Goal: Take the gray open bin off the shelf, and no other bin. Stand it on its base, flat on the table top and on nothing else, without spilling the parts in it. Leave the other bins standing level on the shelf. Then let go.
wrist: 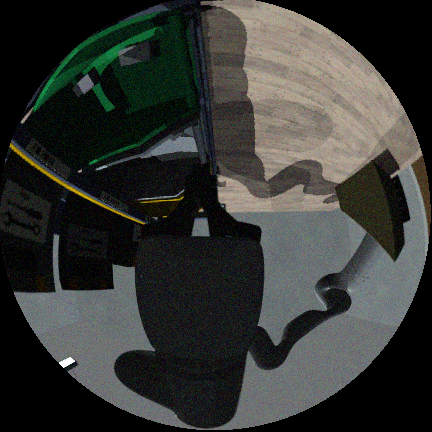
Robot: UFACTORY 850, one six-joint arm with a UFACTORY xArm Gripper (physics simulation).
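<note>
My gripper (201,170) is shut with nothing between the fingers. Its tips stand against the front rail of the shelf (203,80), at the front edge of the gray open bin (179,146). Only a pale strip of that bin shows; the rest lies in deep shadow and its parts are hidden. The green bin (157,76) stands on the shelf beyond it, large in view at the upper left. The yellow bin (160,203) shows as a small rim just left of my fingers. The wooden table top (306,88) spreads to the right of the shelf.
Dark crates with wrench labels (24,219) stand behind the shelf's yellow edge strip (60,179) at the left. A brown block (368,205) on the robot's pale column (362,257) stands at the right table edge. Gray floor (306,250) lies below.
</note>
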